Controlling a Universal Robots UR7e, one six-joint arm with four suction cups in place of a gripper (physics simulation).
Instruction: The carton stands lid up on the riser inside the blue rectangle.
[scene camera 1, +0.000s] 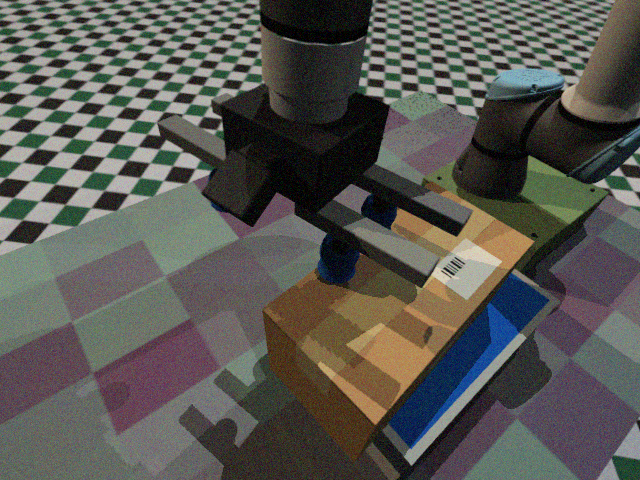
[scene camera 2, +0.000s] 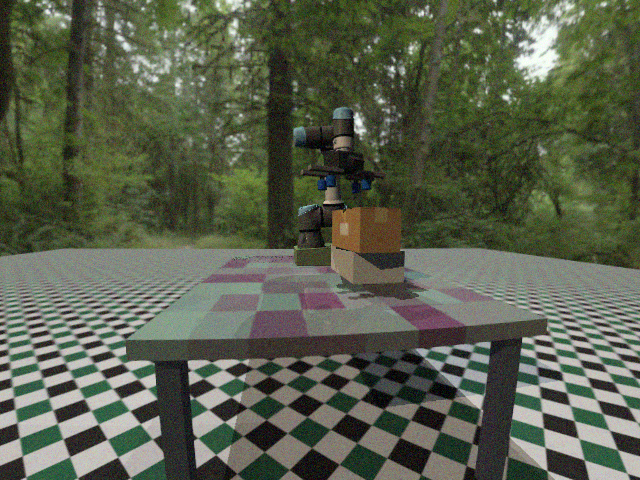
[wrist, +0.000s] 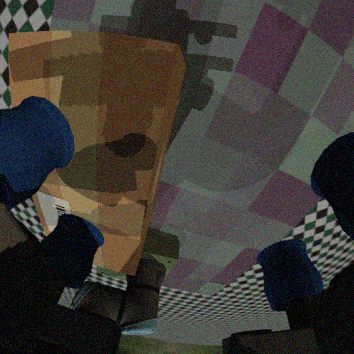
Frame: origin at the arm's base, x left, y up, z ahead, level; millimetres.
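Seen in the pictures: hand, its tool point: (scene camera 2: 344, 189) (wrist: 186, 211); arm's base, origin of its link: (scene camera 1: 486, 178) (scene camera 2: 311, 246) (wrist: 145, 267).
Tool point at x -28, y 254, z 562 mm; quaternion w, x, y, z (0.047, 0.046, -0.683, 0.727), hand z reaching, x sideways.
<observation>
Offsets run from my tool point to a thing's middle. Level surfaces: height alone.
The brown carton @(dx +108, dy -142, dz -73 mm) (scene camera 1: 382, 361) (scene camera 2: 369, 229) (wrist: 125, 85) stands upright on the pale riser @(dx +149, dy -279, dz -150 mm) (scene camera 1: 465, 398) (scene camera 2: 345, 266). A white barcode label @(dx +150, dy -66, dz -126 mm) (scene camera 1: 467, 268) lies on its upper face. A strip of the blue rectangle @(dx +149, dy -219, dz -150 mm) (scene camera 1: 465, 351) shows along one long side; the carton hides the rest, so I cannot tell whether its whole base is inside. My suction gripper (scene camera 1: 297, 201) (scene camera 2: 343, 183) (wrist: 185, 210) is open and holds nothing. Its cups hang above the carton's height with a gap, offset sideways, two of them beyond the carton's edge in the wrist view.
The arm's base stands on a green plate (scene camera 1: 558, 188) (scene camera 2: 310, 256) at the back of the patchwork table @(dy -339 mm) (scene camera 1: 155, 361) (scene camera 2: 279, 325), beyond the carton. The arm's lower joints rise there. The table's front edge shows in scene camera 2, with checkered floor around.
</observation>
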